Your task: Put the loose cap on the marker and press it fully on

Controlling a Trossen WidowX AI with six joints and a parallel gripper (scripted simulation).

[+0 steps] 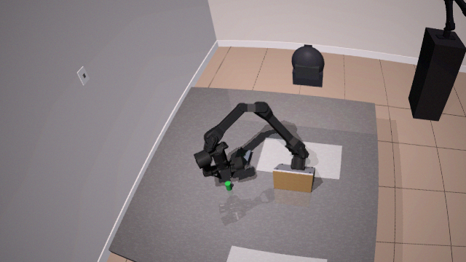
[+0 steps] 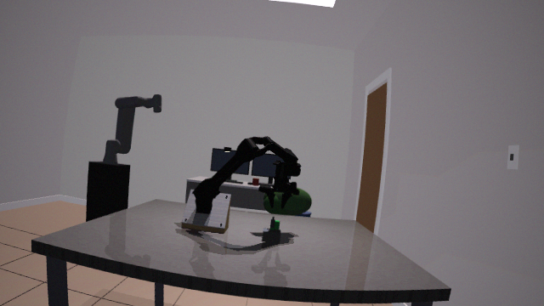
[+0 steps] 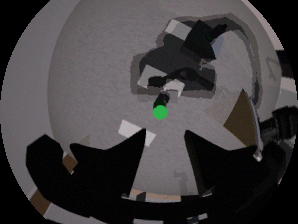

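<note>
The green cap lies 80 mm below my gripper tip and 10 mm ahead of it. The rest, counted from my gripper tip: grey holder block (200 mm to the right, 90 mm below, 20 mm behind).
</note>
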